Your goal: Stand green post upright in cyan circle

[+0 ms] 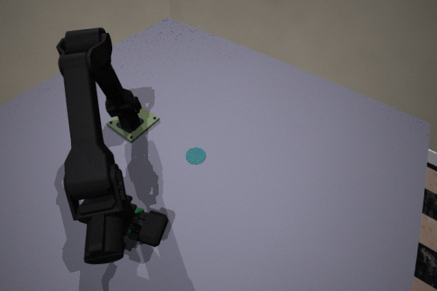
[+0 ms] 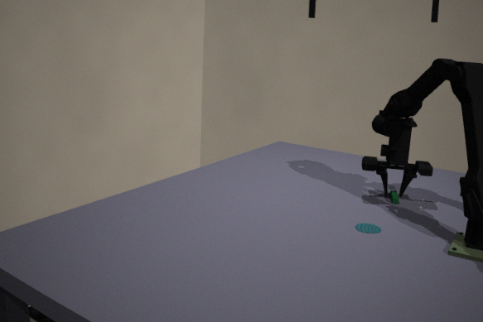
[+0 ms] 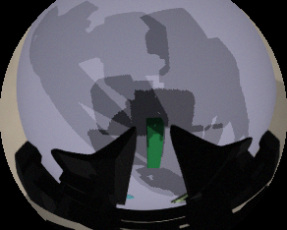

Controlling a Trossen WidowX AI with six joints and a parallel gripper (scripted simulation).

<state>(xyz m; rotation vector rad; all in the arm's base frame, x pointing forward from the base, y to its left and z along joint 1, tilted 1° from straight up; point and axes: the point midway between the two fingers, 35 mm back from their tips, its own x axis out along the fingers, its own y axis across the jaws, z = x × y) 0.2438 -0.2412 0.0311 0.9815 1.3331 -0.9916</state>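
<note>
The green post lies 30 mm below my hand, 20 mm to the left of it and 10 mm behind it. From my hand the other things lie so: cyan circle 260 mm to the left, 40 mm below.
</note>
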